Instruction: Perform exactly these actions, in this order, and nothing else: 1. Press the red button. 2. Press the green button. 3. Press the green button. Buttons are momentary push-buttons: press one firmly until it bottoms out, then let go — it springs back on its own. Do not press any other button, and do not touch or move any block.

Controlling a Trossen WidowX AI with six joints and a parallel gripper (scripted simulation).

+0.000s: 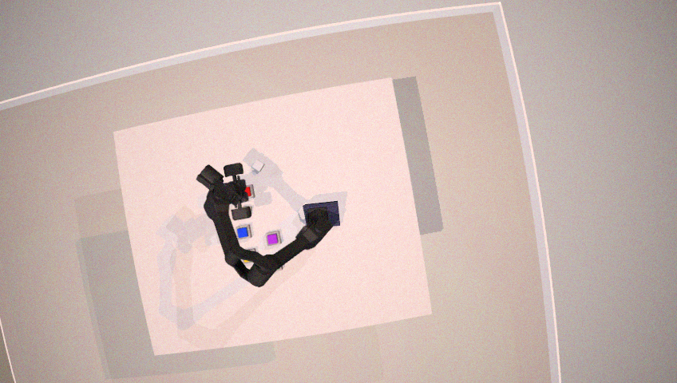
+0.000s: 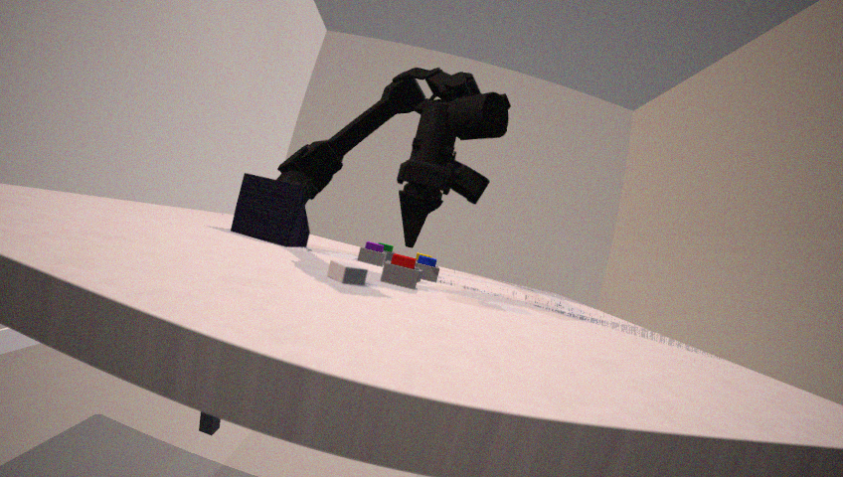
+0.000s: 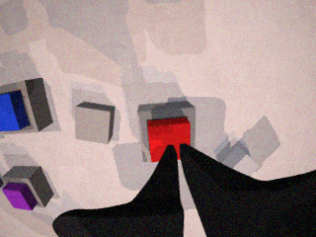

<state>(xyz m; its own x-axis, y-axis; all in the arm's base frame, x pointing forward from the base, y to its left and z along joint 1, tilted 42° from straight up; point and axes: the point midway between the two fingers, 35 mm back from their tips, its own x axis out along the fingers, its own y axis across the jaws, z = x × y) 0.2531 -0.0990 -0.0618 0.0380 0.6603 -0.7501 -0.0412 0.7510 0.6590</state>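
My gripper tip is now 2 cm above the red button. Round my gripper tip: grey block: 7 cm to the left, 4 cm below, 1 cm ahead; blue button: 15 cm to the left, 3 cm ahead, 2 cm below; white block: 9 cm to the right, 6 cm behind, 4 cm below.
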